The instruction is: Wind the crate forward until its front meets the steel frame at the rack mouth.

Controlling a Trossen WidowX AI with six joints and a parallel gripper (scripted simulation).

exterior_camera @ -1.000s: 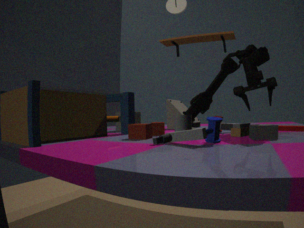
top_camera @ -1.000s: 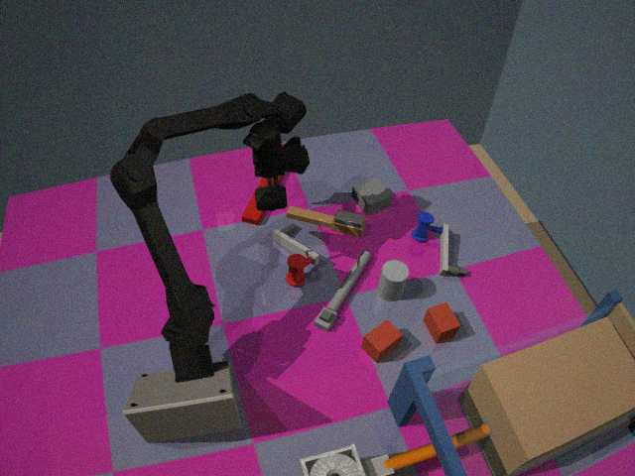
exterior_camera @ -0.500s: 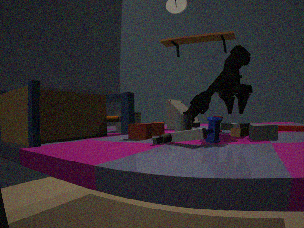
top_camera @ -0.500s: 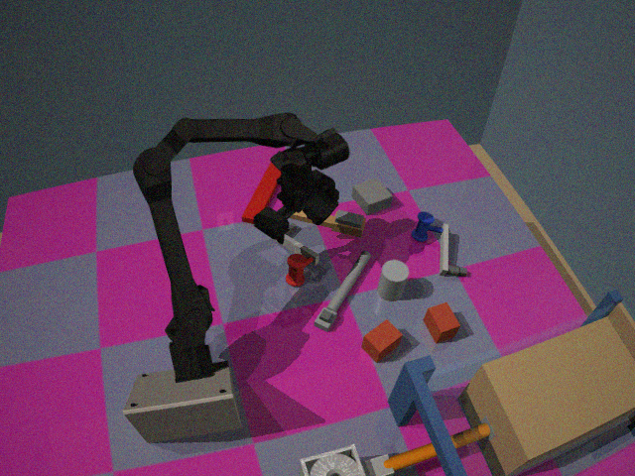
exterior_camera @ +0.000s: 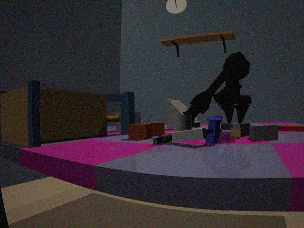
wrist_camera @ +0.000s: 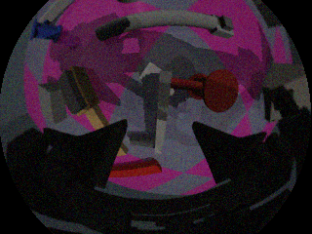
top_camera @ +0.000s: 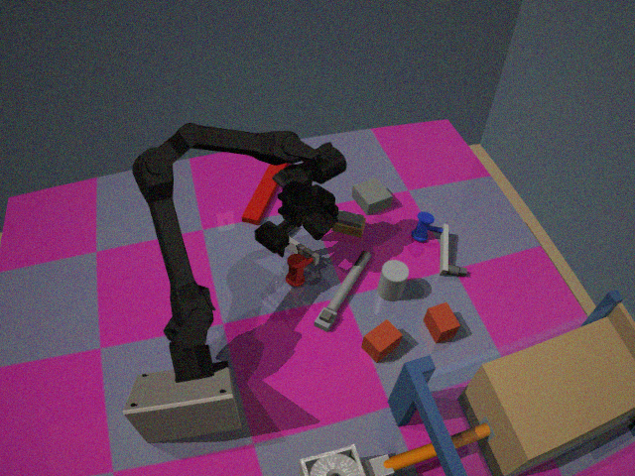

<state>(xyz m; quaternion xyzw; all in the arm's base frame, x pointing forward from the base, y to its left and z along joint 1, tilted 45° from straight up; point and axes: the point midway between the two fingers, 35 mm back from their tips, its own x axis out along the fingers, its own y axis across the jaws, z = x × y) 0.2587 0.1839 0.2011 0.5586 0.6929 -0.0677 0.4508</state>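
Right now the winch handle with red hub is 2 cm to the right of my gripper tip and 1 cm below it. Round my gripper tip: tan bar (10 cm ahead, 6 cm to the left, 1 cm below); then red knob (6 cm to the right, 1 cm behind); then red bar (20 cm to the left, 2 cm below, 2 cm behind).
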